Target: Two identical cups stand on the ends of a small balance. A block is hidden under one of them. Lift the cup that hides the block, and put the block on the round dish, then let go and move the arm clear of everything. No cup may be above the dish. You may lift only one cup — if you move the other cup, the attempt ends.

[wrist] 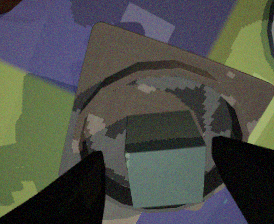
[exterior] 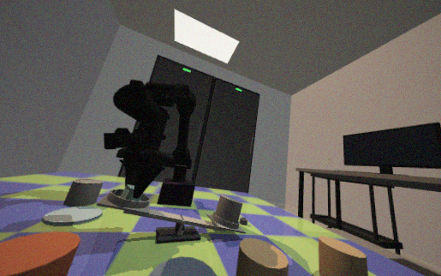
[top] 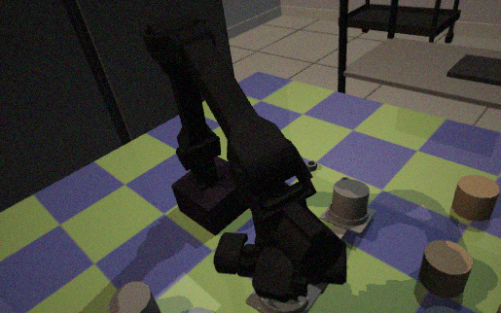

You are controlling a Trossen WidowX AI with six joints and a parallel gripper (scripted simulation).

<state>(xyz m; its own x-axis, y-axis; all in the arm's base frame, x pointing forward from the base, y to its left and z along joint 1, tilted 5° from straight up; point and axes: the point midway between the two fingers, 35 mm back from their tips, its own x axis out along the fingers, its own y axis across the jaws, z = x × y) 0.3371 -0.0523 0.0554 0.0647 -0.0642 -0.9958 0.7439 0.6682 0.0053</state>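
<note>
The round dish is 14 cm to the right of my gripper tip, 8 cm below it and 8 cm behind it. Also, from my gripper tip: orange-red cylinder 17 cm ahead, 5 cm below, 3 cm to the right; cup 22 cm to the right, 17 cm behind, 5 cm below.
</note>
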